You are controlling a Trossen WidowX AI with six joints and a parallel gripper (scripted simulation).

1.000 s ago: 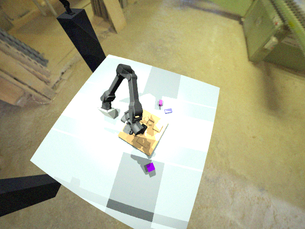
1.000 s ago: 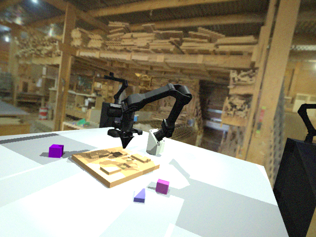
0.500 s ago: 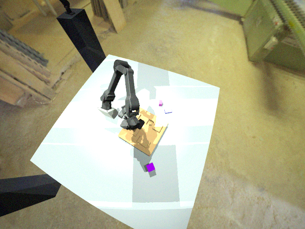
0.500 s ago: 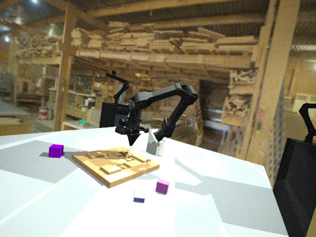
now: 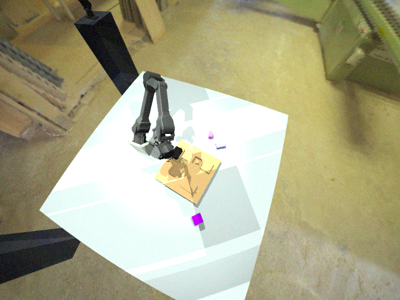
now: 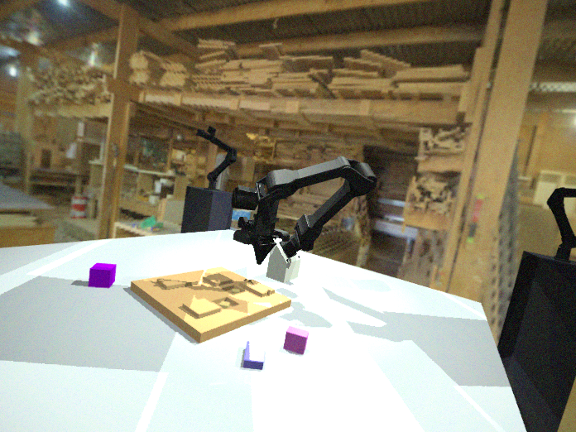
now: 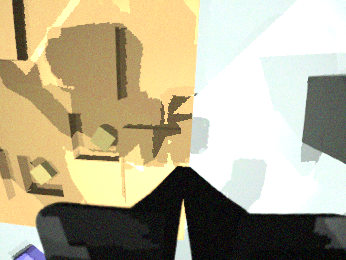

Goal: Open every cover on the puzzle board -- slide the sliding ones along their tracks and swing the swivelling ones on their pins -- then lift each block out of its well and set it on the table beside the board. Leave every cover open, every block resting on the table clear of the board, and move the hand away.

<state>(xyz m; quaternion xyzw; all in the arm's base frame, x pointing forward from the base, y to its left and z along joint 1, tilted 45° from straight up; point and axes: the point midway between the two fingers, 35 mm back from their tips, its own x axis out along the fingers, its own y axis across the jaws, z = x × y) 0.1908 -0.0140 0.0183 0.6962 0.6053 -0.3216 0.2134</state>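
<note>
My gripper tip is 130 mm short of the tan puzzle board, 50 mm to the left of it and 60 mm above it. Round my gripper tip: pink block 190 mm ahead, 220 mm to the left, 60 mm below; purple block 280 mm ahead, 290 mm to the right, 60 mm below; lavender block 270 mm ahead, 180 mm to the left, 80 mm below.
</note>
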